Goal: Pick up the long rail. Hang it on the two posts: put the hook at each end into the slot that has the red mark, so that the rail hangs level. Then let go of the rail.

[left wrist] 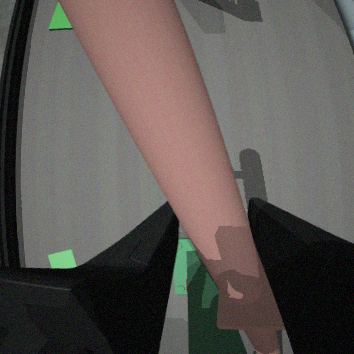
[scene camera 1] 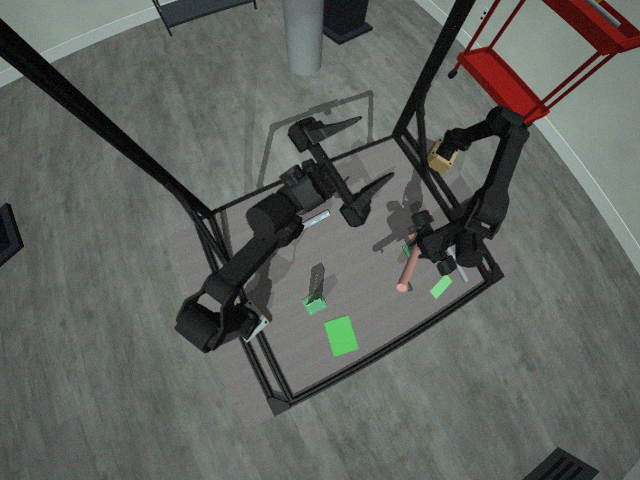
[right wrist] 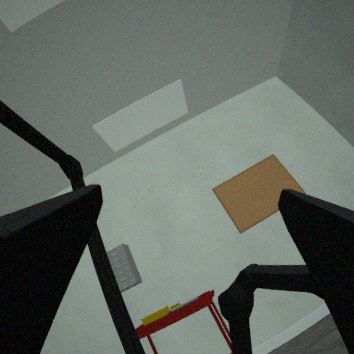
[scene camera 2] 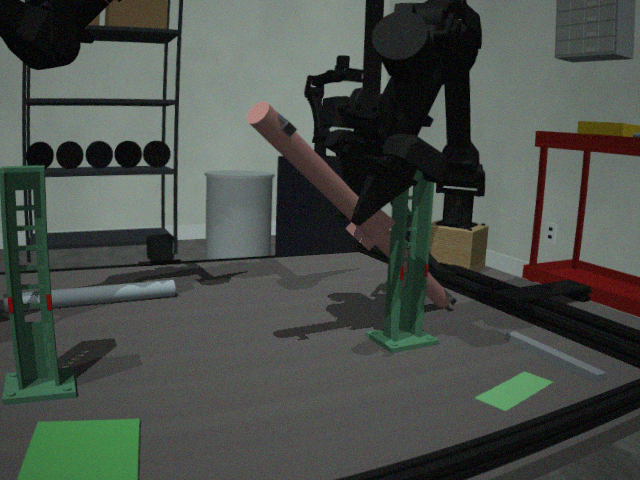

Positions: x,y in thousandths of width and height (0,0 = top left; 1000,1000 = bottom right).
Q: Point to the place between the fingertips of my right gripper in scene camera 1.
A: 591,305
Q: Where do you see a short grey bar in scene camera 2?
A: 901,764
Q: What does my left gripper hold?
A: A long pink rail.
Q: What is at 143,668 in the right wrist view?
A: My right gripper.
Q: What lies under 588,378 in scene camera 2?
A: My left gripper.
